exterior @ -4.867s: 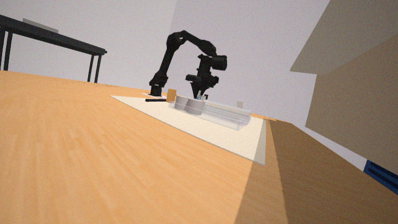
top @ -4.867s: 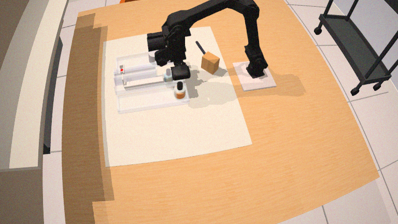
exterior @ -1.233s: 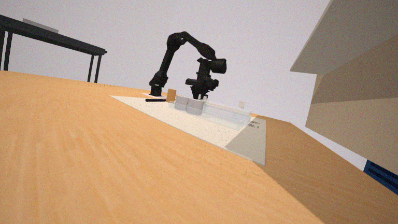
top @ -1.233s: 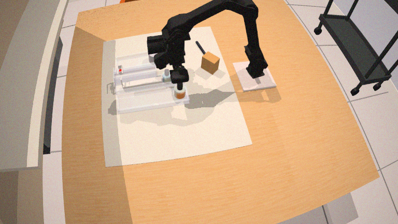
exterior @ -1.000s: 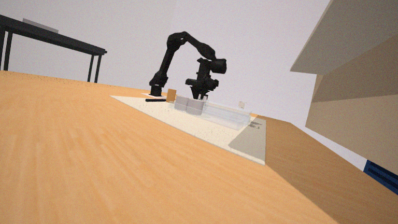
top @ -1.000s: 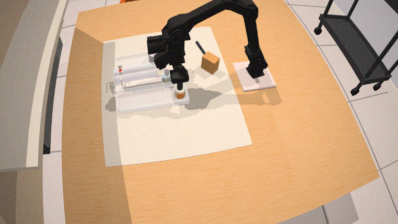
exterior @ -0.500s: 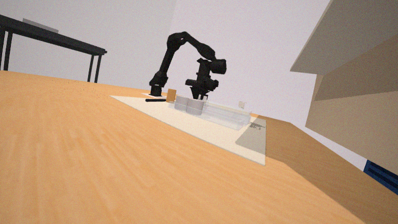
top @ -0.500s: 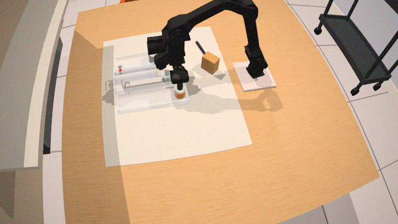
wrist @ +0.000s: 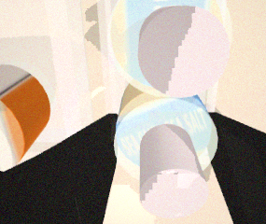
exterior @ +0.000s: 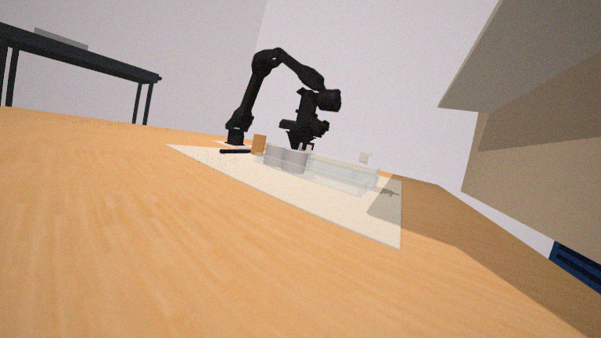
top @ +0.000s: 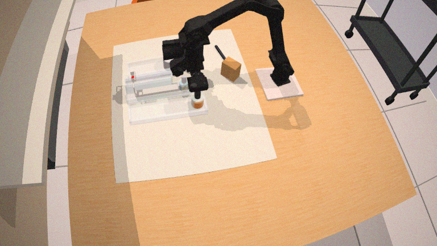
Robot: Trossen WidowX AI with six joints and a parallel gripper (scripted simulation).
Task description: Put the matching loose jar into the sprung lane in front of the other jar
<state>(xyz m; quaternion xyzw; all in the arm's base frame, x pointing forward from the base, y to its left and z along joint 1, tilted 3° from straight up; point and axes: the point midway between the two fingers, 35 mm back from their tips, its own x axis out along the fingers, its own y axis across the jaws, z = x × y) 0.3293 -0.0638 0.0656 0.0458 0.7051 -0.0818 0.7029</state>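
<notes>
Right now the cardboard box is 15 cm behind my gripper tip and 1 cm to the right of it. Also, from my gripper tip: red mark: 21 cm ahead, 8 cm to the right, 4 cm above; black stick: 16 cm behind, 11 cm to the right, 2 cm below.
</notes>
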